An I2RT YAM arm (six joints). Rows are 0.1 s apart.
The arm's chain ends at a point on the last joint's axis. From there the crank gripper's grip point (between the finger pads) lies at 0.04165 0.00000 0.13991 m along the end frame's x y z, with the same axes.
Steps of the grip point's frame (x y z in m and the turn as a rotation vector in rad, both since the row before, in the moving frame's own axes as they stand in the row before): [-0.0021, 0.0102, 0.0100, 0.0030, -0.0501, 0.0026]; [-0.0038, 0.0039, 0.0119, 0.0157, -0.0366, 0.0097]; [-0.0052, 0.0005, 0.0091, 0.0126, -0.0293, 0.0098]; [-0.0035, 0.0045, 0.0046, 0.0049, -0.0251, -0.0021]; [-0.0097, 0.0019, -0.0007, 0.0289, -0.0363, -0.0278]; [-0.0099, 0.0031, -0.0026, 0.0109, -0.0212, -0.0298]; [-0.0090, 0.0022, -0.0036, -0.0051, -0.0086, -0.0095]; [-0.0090, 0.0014, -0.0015, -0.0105, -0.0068, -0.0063]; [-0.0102, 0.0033, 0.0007, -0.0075, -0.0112, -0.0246]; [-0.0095, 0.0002, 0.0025, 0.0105, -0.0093, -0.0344]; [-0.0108, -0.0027, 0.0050, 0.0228, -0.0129, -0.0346]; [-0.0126, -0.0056, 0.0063, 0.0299, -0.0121, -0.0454]
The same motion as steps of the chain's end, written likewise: [0.0050, 0.0105, 0.0081, 0.0030, -0.0501, 0.0026]; [0.0013, 0.0057, 0.0105, 0.0157, -0.0366, 0.0097]; [-0.0011, 0.0019, 0.0079, 0.0126, -0.0293, 0.0098]; [0.0000, 0.0053, 0.0036, 0.0049, -0.0251, -0.0021]; [-0.0045, 0.0070, -0.0020, 0.0289, -0.0363, -0.0278]; [-0.0069, 0.0058, -0.0034, 0.0109, -0.0212, -0.0298]; [-0.0078, 0.0019, -0.0040, -0.0051, -0.0086, -0.0095]; [-0.0081, 0.0002, -0.0018, -0.0105, -0.0068, -0.0063]; [-0.0086, 0.0033, 0.0002, -0.0075, -0.0112, -0.0246]; [-0.0081, 0.0031, 0.0021, 0.0105, -0.0093, -0.0344]; [-0.0089, 0.0019, 0.0045, 0.0228, -0.0129, -0.0346]; [-0.0108, 0.0004, 0.0059, 0.0299, -0.0121, -0.0454]
